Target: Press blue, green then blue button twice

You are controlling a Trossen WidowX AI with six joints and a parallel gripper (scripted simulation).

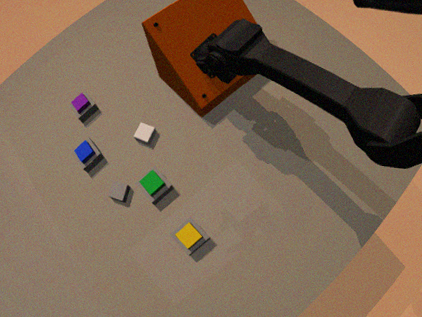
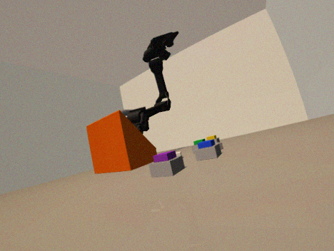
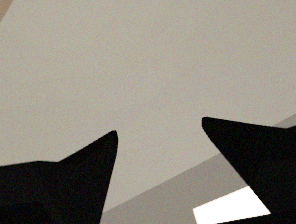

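Right now the blue button is 53 cm below my gripper tip, 28 cm to the right of it and 6 cm ahead of it. Also, from my gripper tip: green button 53 cm below, 13 cm to the right, 1 cm ahead; then small grey block 55 cm below, 17 cm to the right, 6 cm ahead; then yellow button 53 cm below, 3 cm ahead, 2 cm to the right.
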